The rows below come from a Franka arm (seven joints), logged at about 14 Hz.
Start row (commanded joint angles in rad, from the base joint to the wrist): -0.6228, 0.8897, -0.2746, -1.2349, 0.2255, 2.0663, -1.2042
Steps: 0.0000, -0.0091, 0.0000, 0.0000, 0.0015, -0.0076, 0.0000; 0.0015, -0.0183, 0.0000, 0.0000, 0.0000, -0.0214, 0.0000; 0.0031, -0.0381, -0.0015, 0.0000, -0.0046, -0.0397, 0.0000; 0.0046, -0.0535, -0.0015, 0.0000, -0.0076, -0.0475, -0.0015; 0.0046, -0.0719, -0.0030, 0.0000, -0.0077, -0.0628, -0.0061; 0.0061, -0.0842, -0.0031, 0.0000, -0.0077, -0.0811, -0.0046; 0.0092, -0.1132, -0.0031, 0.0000, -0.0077, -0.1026, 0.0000; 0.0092, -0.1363, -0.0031, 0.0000, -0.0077, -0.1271, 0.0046; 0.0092, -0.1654, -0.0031, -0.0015, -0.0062, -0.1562, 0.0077
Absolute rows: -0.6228, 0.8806, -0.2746, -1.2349, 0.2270, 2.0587, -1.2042; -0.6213, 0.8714, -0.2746, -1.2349, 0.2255, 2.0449, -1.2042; -0.6197, 0.8516, -0.2761, -1.2349, 0.2209, 2.0266, -1.2042; -0.6182, 0.8362, -0.2761, -1.2349, 0.2179, 2.0188, -1.2057; -0.6182, 0.8178, -0.2776, -1.2349, 0.2178, 2.0035, -1.2103; -0.6167, 0.8055, -0.2777, -1.2349, 0.2178, 1.9852, -1.2088; -0.6136, 0.7765, -0.2777, -1.2349, 0.2178, 1.9637, -1.2042; -0.6136, 0.7534, -0.2777, -1.2349, 0.2178, 1.9392, -1.1996; -0.6136, 0.7243, -0.2777, -1.2364, 0.2193, 1.9101, -1.1965
